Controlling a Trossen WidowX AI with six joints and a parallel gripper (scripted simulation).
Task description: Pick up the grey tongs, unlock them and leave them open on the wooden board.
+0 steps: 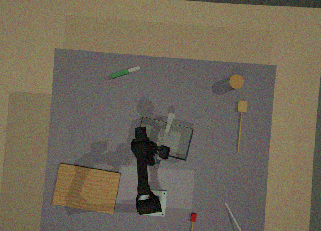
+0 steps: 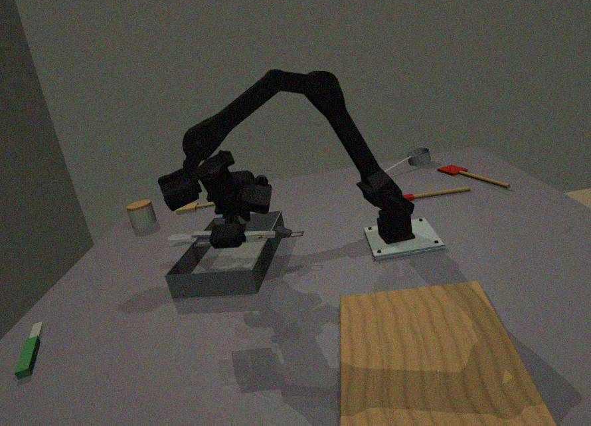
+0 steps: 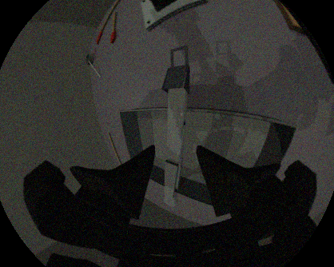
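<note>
Now: gripper tip 5 cm above the roasting tin, 4 cm short of it and 2 cm to the left of it. Also, from my gripper tip: cork-topped pot: 43 cm to the right, 36 cm ahead, 4 cm below; wooden board: 44 cm to the left, 24 cm behind, 7 cm below; red-headed brush: 47 cm behind, 18 cm to the right, 7 cm below.
</note>
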